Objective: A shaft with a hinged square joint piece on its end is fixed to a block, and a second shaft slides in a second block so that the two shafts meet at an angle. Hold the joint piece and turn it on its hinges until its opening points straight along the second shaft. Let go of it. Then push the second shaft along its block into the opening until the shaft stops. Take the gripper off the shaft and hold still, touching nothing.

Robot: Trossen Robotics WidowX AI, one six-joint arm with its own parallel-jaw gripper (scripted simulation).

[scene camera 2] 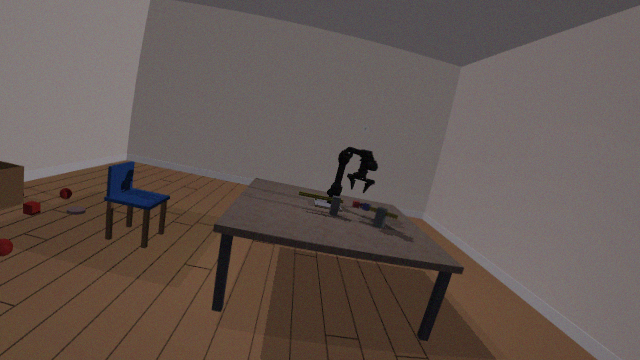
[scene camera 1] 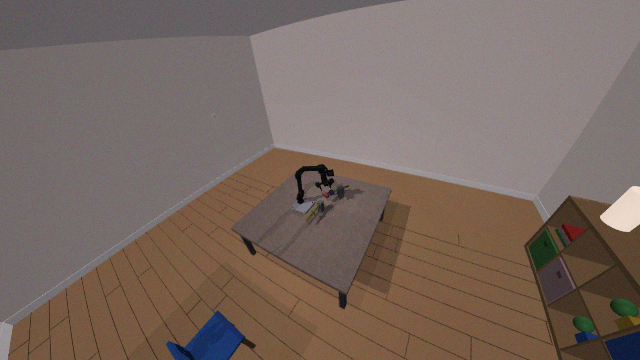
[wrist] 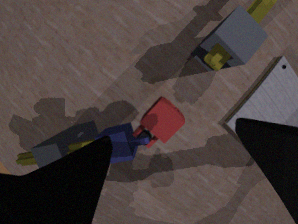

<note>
My gripper is open, with nothing in its grasp. Further things: a red square joint piece.
</note>
